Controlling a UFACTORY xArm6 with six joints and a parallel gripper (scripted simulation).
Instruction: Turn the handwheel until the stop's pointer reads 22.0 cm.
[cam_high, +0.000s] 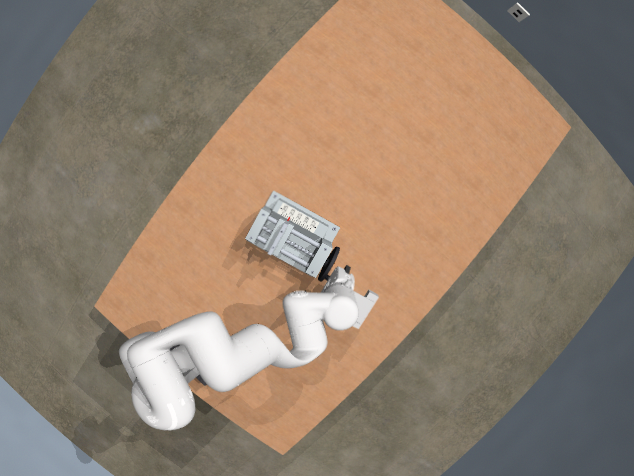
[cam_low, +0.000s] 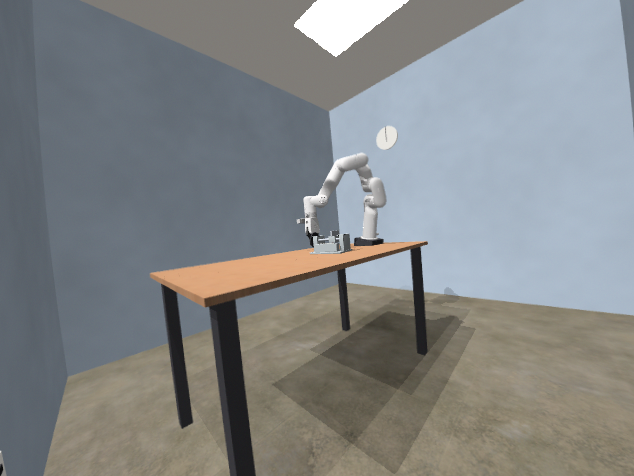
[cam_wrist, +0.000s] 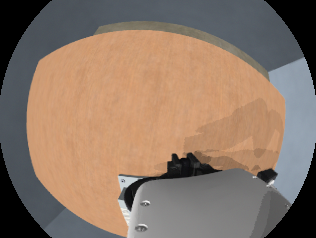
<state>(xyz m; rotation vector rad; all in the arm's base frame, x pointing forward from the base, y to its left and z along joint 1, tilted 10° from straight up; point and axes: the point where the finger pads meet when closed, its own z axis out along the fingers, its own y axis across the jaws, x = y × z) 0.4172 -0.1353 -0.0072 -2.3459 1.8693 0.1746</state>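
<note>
The handwheel lies 20 mm to the left of my hand.
</note>
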